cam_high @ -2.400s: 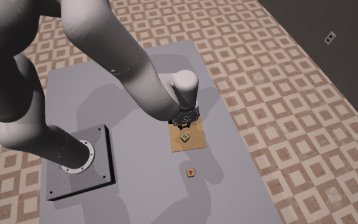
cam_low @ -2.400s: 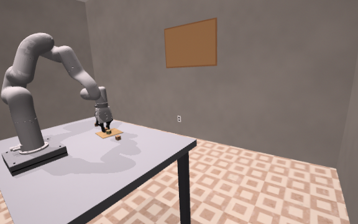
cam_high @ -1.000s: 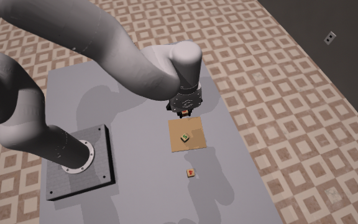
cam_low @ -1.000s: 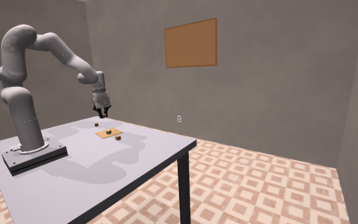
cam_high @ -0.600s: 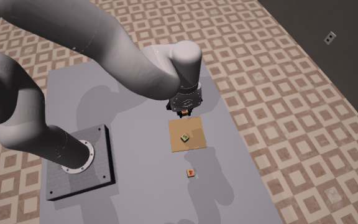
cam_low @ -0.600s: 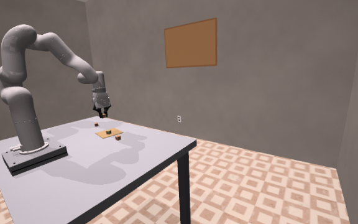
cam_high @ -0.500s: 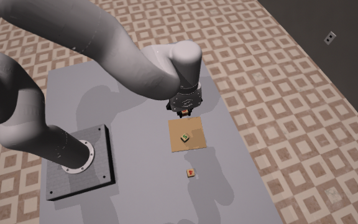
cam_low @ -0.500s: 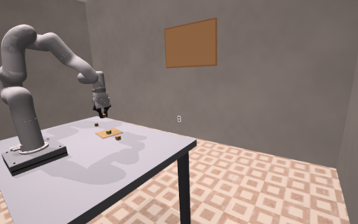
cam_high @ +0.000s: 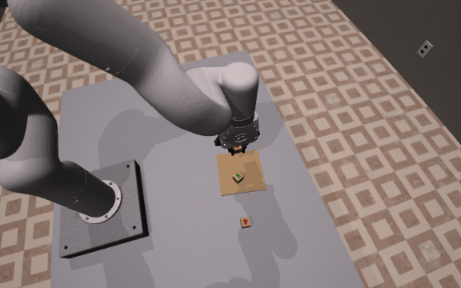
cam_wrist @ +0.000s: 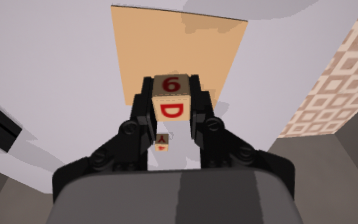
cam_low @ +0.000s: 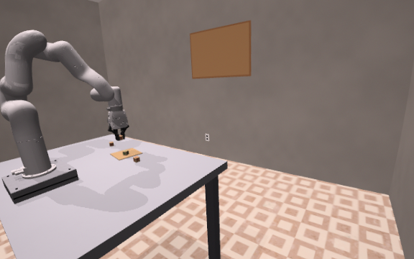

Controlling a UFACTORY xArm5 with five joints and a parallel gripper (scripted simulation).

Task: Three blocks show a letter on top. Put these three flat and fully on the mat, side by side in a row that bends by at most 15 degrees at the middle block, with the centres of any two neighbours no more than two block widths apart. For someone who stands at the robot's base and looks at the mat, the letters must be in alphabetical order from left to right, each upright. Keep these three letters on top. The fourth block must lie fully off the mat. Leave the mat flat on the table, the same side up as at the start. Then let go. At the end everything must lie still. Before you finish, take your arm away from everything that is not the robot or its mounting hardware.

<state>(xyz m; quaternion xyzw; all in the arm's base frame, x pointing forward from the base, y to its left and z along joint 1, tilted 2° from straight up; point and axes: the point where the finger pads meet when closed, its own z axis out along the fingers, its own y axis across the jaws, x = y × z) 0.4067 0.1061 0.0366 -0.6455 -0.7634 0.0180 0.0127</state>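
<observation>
Right now the tan mat is 10 cm below my hand, 4 cm to the right of it and 1 cm ahead of it. Round my hand: wooden letter block (1 cm below).
</observation>
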